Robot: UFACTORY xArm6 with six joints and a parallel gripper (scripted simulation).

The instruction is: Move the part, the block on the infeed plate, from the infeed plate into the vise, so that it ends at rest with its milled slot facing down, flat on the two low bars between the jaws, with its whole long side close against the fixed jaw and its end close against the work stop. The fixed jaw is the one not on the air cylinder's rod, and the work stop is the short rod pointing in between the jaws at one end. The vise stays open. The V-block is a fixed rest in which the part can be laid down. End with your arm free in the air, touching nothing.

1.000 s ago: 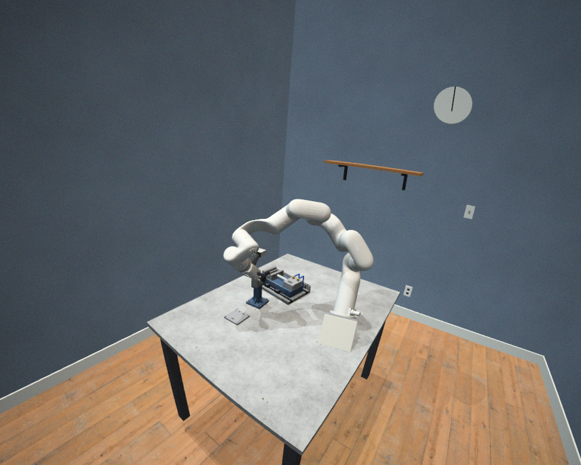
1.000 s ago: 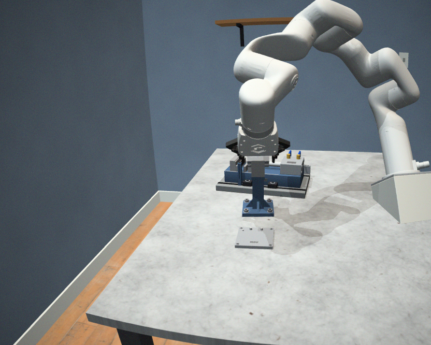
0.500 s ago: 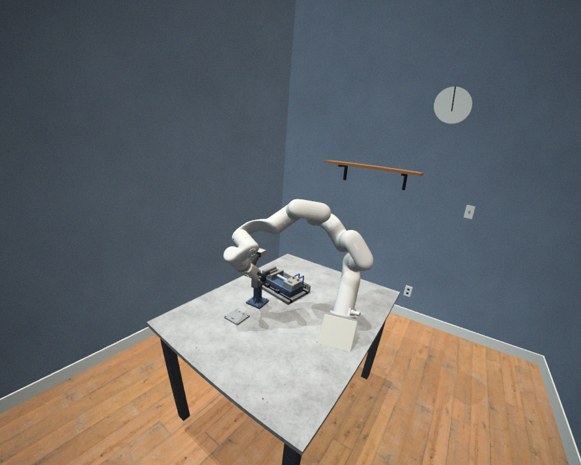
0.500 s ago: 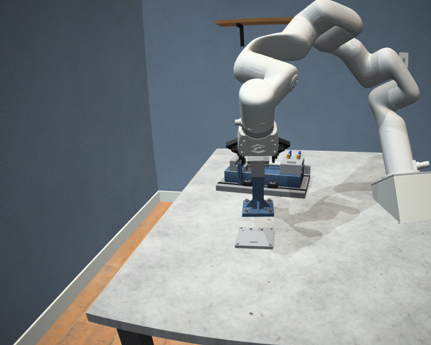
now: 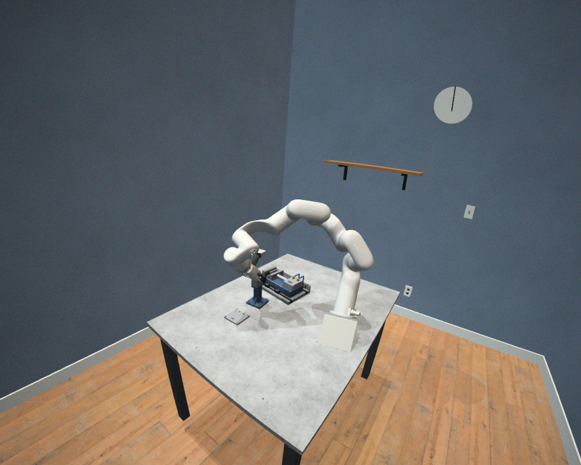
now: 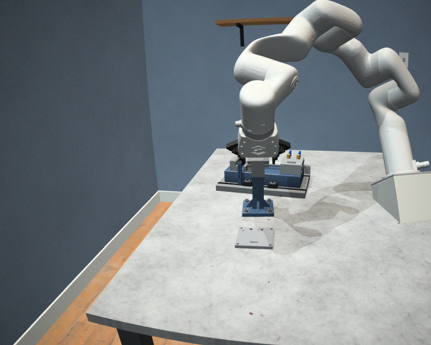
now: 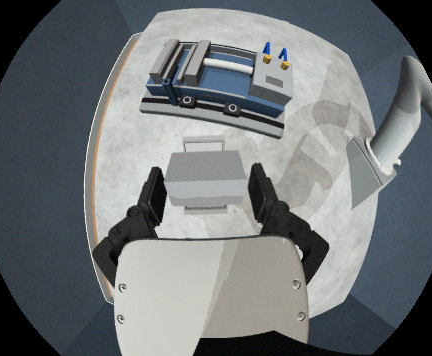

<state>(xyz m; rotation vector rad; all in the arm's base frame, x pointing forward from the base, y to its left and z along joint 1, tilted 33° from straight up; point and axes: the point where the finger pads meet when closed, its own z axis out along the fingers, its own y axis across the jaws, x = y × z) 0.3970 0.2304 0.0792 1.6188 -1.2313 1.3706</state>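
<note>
The part lies 1 cm below my hand. Also, from my hand: work stop post (14 cm to the right, 10 cm below, 10 cm ahead); then work stop (16 cm to the right, 10 cm ahead, 7 cm below); then infeed plate (16 cm below, 15 cm to the left, 3 cm behind).
</note>
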